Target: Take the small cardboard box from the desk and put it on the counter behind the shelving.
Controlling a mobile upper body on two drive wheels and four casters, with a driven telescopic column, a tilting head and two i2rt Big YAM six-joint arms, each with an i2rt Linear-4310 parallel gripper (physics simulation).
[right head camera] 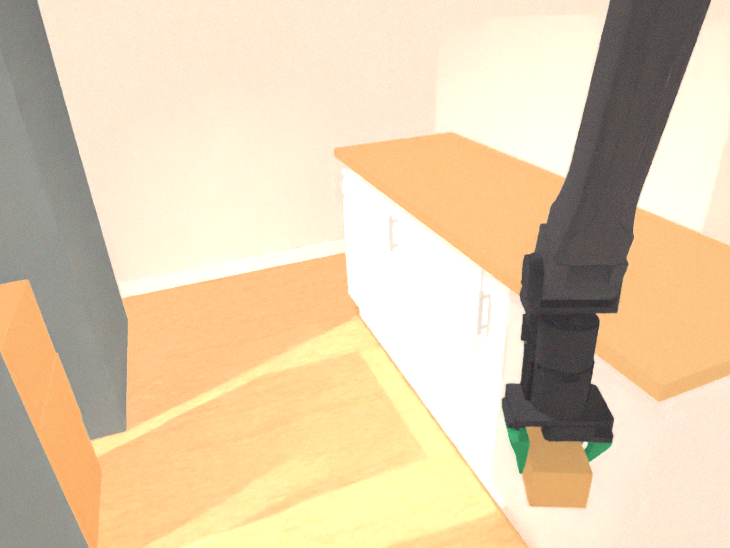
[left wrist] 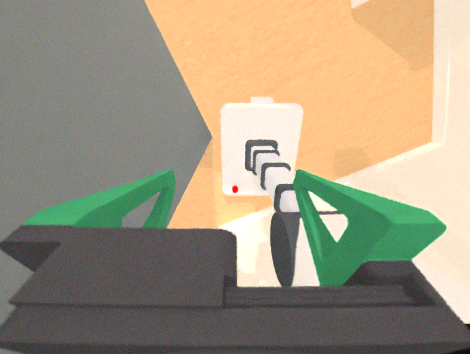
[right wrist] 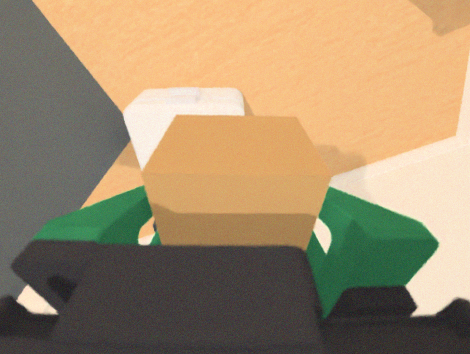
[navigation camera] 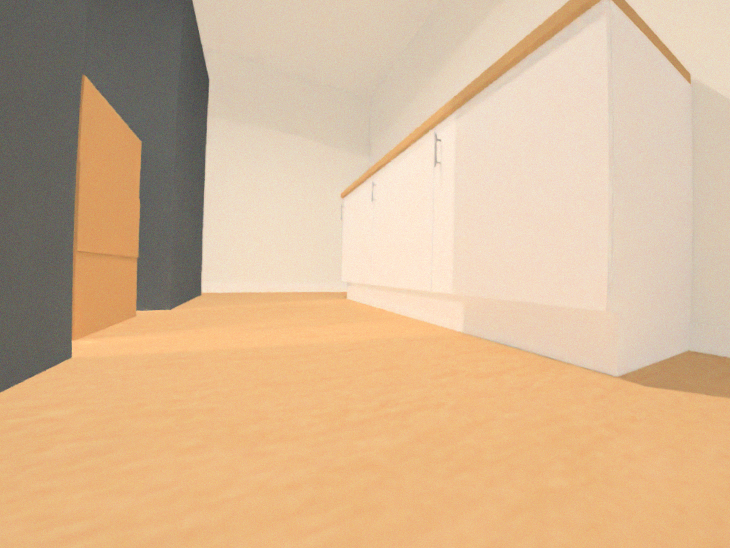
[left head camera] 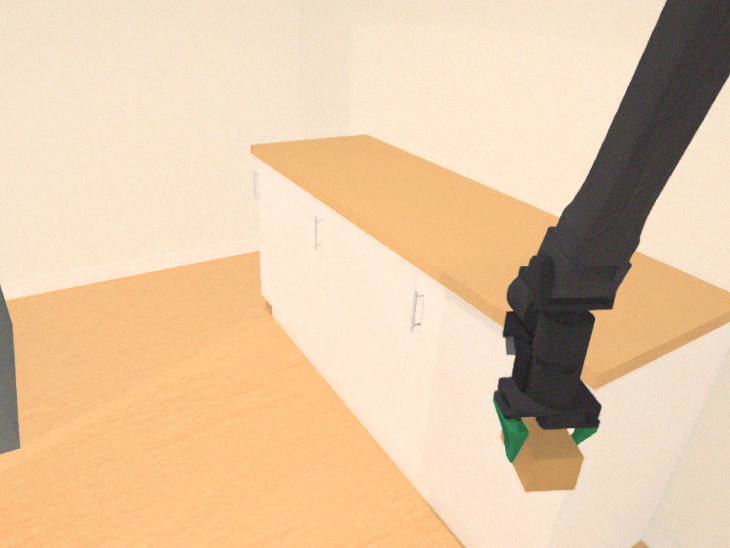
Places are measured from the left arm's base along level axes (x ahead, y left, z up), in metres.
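Pixels of known places: left gripper, fingertip midpoint: (left wrist: pixel 234 176).
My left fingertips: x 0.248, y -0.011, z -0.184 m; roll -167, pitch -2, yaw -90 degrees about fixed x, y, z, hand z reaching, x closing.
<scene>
Behind a point stands the place of what it marks.
The small cardboard box (left head camera: pixel 548 468) @(z -0.351, x 0.520, y -0.443 m) (right head camera: pixel 557 484) @(z -0.353, x 0.519, y -0.449 m) (right wrist: pixel 237 192) @(z -0.340, x 0.603, y -0.456 m) is a plain brown block. My right gripper (left head camera: pixel 547 445) @(z -0.389, x 0.570, y -0.454 m) (right head camera: pixel 556 453) @(z -0.389, x 0.570, y -0.454 m) (right wrist: pixel 235 176) @(z -0.389, x 0.570, y -0.454 m) is shut on it, with one green finger on each side, and points down. The box hangs in front of the near end of the counter in the head views, below the level of its top. The counter (left head camera: pixel 412 200) @(z -0.499, x 1.796, y -0.564 m) (right head camera: pixel 477 191) @(z -0.499, x 1.863, y -0.542 m) (navigation camera: pixel 530 194) @(z -0.952, x 1.028, y -0.678 m) has a wooden top and white cabinet doors with metal handles. My left gripper (left wrist: pixel 234 176) @(z -0.184, x 0.248, y -0.011 m) is open in the left wrist view, with no object between its fingers.
A dark grey shelving unit (right head camera: pixel 76 235) @(z -0.645, x 1.885, y 0.942 m) (navigation camera: pixel 159 176) @(z -0.696, x 1.625, y 0.893 m) stands at the left, with an orange wooden panel (right head camera: pixel 56 401) @(z -0.928, x 1.283, y 0.754 m) (navigation camera: pixel 109 176) @(z -0.854, x 1.207, y 0.726 m) beside it. The robot's white base (left wrist: pixel 232 135) @(z -1.149, x 0.130, y -0.037 m) (right wrist: pixel 145 120) @(z -1.150, x 0.262, y -0.067 m) shows in the wrist views. Walls stand behind the counter and at the far end of the floor (navigation camera: pixel 330 442) @(z -1.410, x 0.656, y -0.181 m).
</scene>
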